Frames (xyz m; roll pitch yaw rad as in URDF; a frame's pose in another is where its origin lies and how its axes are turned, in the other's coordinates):
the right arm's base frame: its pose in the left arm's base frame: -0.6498 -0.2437 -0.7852 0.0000 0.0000 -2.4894
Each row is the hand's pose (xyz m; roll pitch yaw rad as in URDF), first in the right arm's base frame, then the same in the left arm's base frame.
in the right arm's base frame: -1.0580 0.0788 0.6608 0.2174 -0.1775 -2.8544
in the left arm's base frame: 0.2389 0.3358 -0.1244 0.2174 -0.1775 0.9394
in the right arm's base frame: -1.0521 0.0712 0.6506 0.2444 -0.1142 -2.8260
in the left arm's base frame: 0.2296 0.3383 -0.1346 0.2444 -0.1142 0.9678
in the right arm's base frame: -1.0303 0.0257 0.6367 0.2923 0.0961 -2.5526
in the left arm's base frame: 0.1846 0.3612 -0.1485 0.2923 0.0961 1.2412
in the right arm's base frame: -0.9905 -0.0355 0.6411 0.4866 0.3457 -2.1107
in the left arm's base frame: 0.1159 0.3857 -0.1441 0.4866 0.3457 1.6831
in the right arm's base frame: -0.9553 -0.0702 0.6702 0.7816 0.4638 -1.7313
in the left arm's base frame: 0.0668 0.3919 -0.1150 0.7816 0.4638 2.0625
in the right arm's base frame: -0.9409 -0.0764 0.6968 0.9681 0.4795 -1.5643
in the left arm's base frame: 0.0516 0.3881 -0.0884 0.9681 0.4795 2.2295
